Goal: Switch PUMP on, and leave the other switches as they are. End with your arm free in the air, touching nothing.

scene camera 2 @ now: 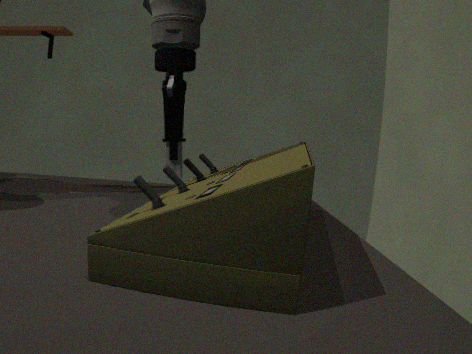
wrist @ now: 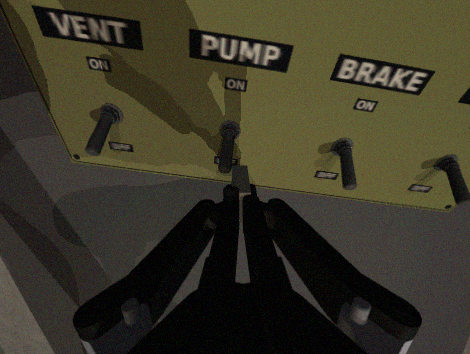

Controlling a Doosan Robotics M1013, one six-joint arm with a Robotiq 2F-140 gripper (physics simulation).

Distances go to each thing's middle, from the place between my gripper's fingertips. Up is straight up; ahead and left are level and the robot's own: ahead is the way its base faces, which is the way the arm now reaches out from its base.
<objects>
I see the yellow sloped switch panel [wrist: 295, 89] 110 mm ahead of my hand, 50 mm to the right of it and 10 mm below it.
</objects>
